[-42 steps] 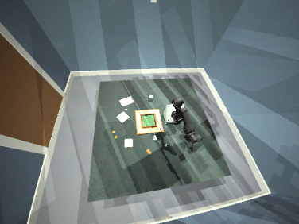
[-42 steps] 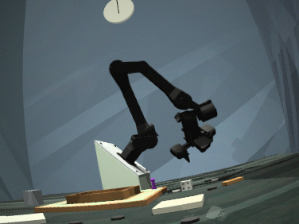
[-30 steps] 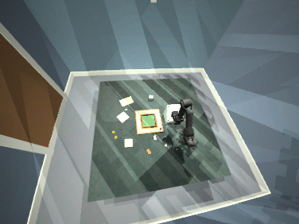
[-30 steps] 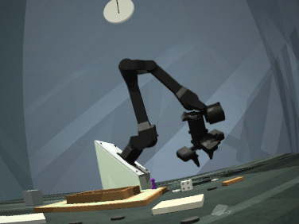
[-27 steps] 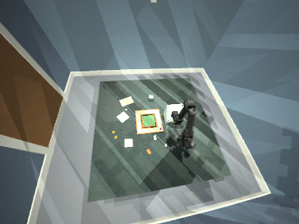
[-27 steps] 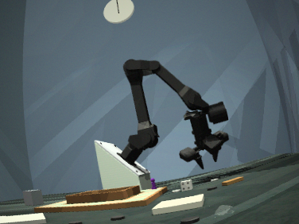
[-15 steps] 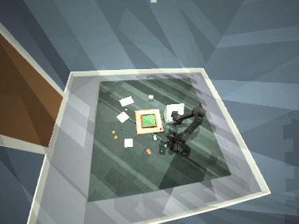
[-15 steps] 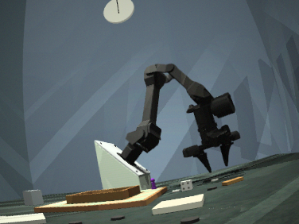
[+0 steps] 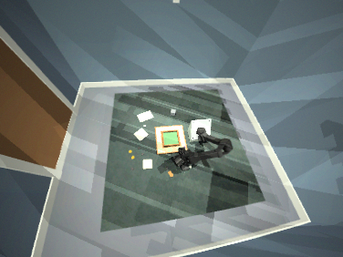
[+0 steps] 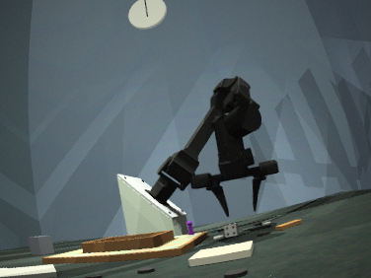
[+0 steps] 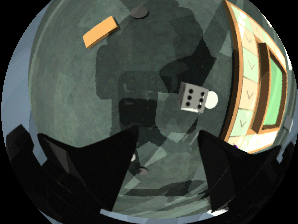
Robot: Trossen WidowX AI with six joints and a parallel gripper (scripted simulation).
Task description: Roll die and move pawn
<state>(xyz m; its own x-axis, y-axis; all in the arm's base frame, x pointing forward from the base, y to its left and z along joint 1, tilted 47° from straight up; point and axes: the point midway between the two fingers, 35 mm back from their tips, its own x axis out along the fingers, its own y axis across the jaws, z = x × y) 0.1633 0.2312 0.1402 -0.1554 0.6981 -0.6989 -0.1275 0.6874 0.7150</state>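
The white die is 3 cm below my gripper tip, 3 cm ahead of it and 2 cm to the right of it. Also, from my gripper tip: green dice tray 22 cm to the right, 10 cm ahead, 3 cm below; then purple pawn 13 cm to the right, 3 cm behind, 1 cm below.
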